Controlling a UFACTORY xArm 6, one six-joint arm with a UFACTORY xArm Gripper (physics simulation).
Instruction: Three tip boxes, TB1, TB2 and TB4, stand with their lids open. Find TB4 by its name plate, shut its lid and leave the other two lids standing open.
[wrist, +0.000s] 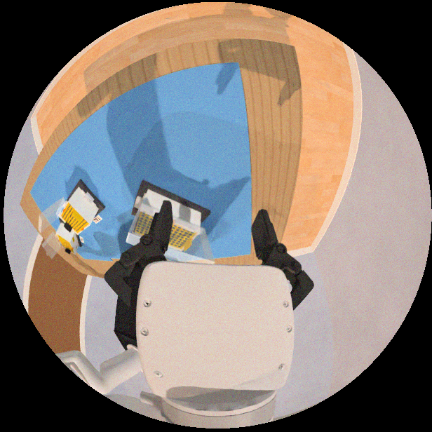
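Note:
Three tip boxes with yellow tip racks and clear lids show at the left and centre. The largest in view (183, 236) lies partly behind my left finger; its clear lid (202, 250) appears raised on the side toward the gripper. A second box (80, 210) is at the left, with a small name plate (97, 219) beside it. The third box (66, 236) is just below it, close by, with a name plate (82, 240). The clear lids of these two look open. The plates are too small to read, so I cannot tell which box is TB4. My gripper (214, 214) is open and empty, above the mat's near right part.
The blue mat (210, 140) lies on a wooden board (275, 150) with an orange wood surface (325, 150) beyond it. Shadows of the arm fall across the mat and board. A brown surface (55, 305) and a pale arm part (117, 370) show at the lower left.

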